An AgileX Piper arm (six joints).
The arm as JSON. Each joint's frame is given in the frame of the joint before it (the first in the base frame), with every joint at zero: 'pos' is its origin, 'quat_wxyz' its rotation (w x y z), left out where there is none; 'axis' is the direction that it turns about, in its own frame. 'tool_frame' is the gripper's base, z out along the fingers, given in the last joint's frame.
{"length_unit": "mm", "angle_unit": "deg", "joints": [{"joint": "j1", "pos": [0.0, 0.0, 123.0], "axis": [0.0, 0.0, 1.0]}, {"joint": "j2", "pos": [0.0, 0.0, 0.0], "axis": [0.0, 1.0, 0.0]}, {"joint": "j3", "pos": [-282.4, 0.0, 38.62], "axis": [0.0, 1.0, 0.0]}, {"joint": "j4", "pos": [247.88, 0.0, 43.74], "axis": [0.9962, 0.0, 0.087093]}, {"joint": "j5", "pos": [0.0, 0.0, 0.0], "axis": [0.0, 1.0, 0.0]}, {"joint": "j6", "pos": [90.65, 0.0, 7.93], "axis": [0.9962, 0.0, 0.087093]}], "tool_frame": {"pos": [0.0, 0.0, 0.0], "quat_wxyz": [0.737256, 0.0, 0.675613, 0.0]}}
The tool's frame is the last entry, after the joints.
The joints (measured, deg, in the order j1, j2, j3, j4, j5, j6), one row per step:
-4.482 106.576 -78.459 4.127 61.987 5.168
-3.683 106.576 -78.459 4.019 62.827 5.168
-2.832 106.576 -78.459 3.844 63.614 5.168
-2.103 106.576 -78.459 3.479 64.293 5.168
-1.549 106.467 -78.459 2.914 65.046 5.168
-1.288 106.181 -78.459 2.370 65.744 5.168
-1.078 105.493 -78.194 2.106 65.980 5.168
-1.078 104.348 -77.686 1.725 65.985 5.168
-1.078 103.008 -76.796 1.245 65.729 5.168
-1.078 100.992 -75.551 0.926 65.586 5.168
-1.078 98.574 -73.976 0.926 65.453 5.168
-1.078 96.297 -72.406 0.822 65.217 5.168
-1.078 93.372 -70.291 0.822 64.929 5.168
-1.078 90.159 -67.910 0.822 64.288 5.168
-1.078 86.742 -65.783 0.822 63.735 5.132
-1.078 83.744 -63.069 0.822 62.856 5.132
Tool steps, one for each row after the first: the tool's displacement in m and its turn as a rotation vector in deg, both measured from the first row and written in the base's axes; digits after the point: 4 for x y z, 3 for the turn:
-0.0011 0.0051 -0.0001 -0.016 0.841 0.896
-0.0021 0.0103 -0.0002 -0.112 1.634 1.865
-0.0031 0.0145 -0.0003 -0.403 2.328 2.774
-0.0044 0.0172 0.0003 -0.886 2.996 3.580
-0.0060 0.0181 0.0020 -1.364 3.430 4.073
-0.0083 0.0191 0.0052 -1.624 3.253 4.383
-0.0117 0.0186 0.0101 -2.017 2.640 4.506
-0.0163 0.0180 0.0144 -2.510 1.958 4.652
-0.0233 0.0177 0.0212 -2.865 1.061 4.738
-0.0323 0.0178 0.0285 -2.924 0.087 4.711
-0.0410 0.0178 0.0346 -3.080 -0.849 4.718
-0.0526 0.0181 0.0415 -3.147 -1.945 4.684
-0.0653 0.0183 0.0480 -3.238 -3.415 4.636
-0.0781 0.0185 0.0559 -3.355 -5.256 4.613
-0.0910 0.0188 0.0582 -3.428 -6.416 4.569

